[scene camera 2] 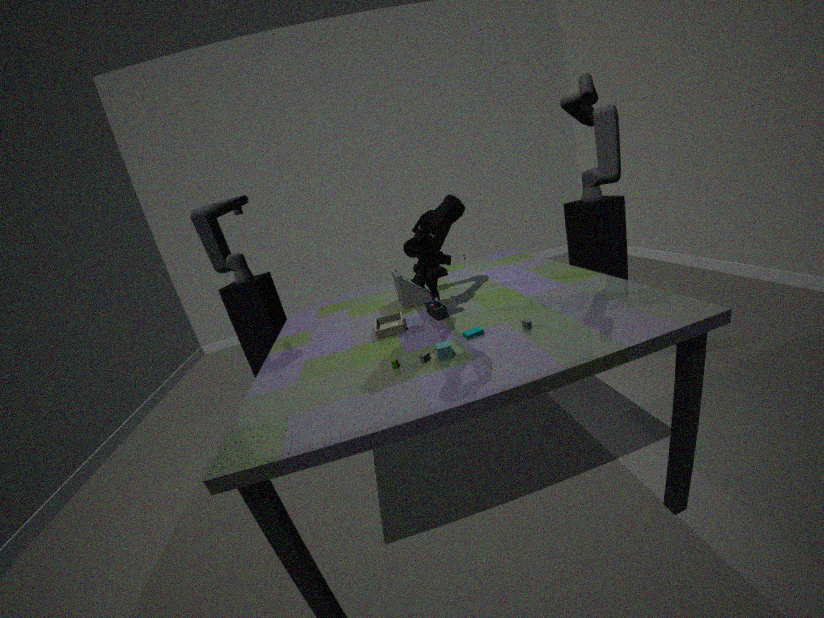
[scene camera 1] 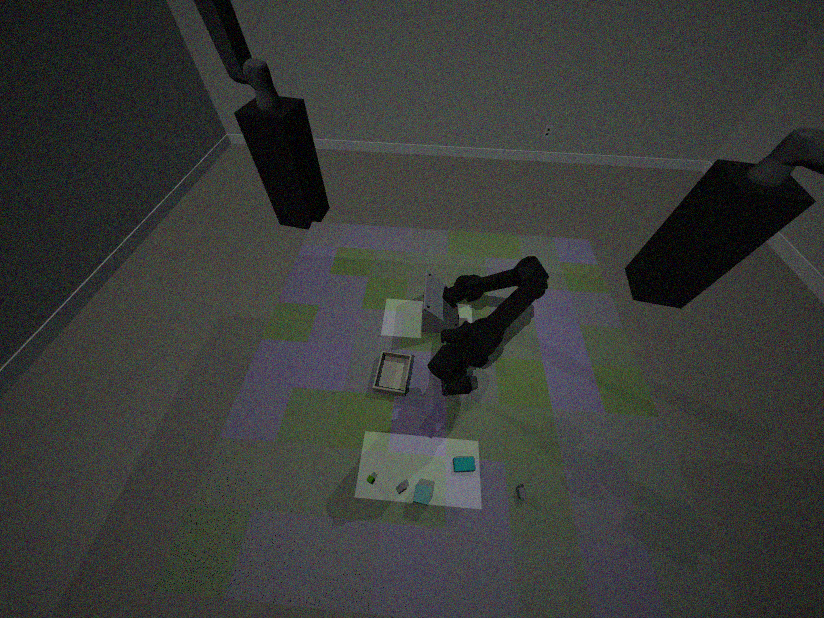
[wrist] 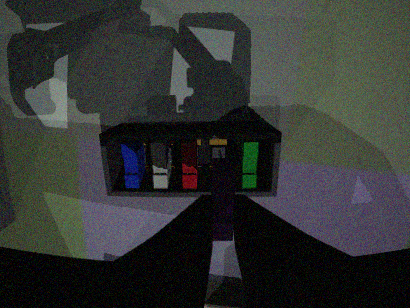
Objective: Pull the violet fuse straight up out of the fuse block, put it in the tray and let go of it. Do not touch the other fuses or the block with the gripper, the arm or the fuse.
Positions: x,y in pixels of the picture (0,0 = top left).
gripper: scene camera 2; scene camera 1; wrist 222,205
same spot on gripper: (scene camera 1: 457,383) = (scene camera 2: 433,269)
